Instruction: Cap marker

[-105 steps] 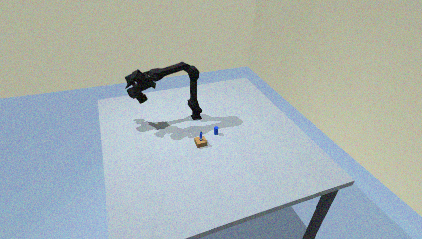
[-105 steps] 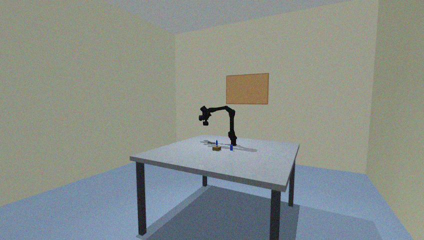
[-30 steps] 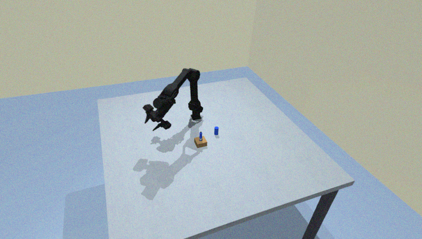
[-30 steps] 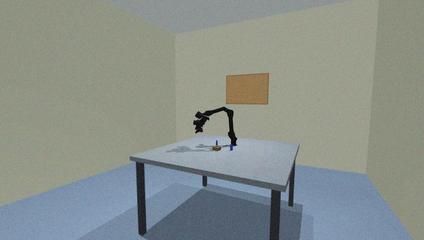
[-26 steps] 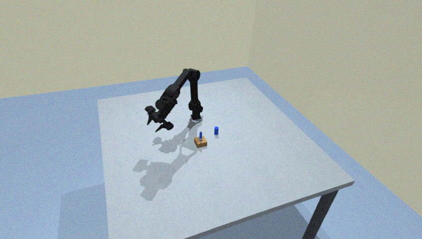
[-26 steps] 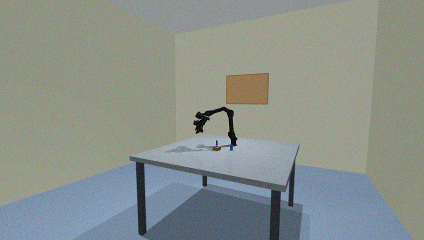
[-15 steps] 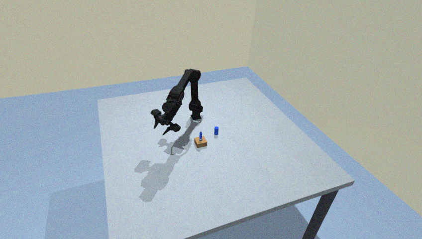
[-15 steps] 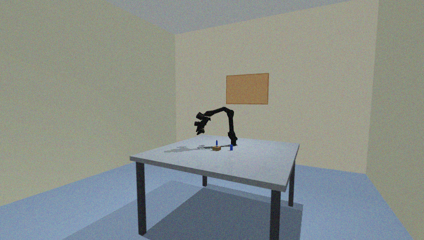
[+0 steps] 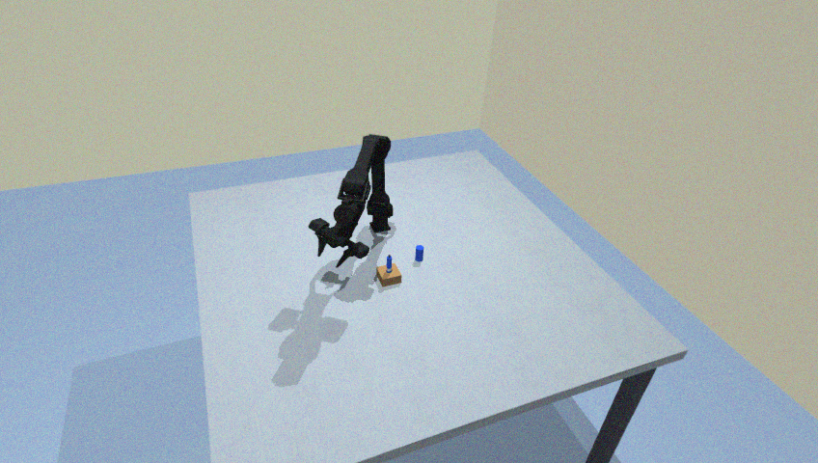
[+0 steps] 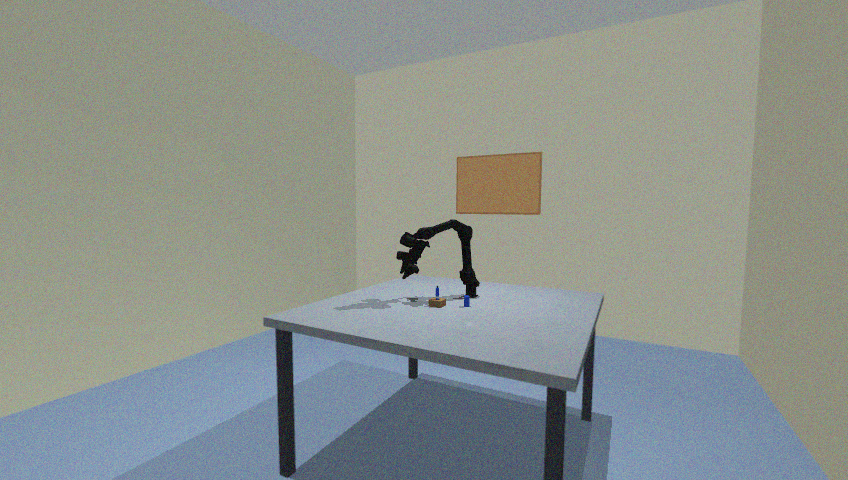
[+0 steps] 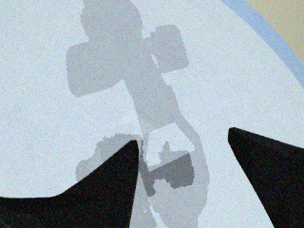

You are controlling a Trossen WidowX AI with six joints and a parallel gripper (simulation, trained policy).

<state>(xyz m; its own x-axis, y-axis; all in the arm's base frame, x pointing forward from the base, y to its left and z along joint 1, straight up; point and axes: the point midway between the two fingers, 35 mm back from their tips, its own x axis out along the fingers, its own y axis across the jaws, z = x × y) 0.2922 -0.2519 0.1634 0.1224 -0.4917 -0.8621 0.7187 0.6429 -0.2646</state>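
Right now my gripper tip is 70 mm past the blue cap, 330 mm to the right of it and 110 mm above it. From my gripper tip the other things lie so: tan holder block 10 mm behind, 200 mm to the left, 120 mm below; then blue marker 10 mm behind, 200 mm to the left, 60 mm below.
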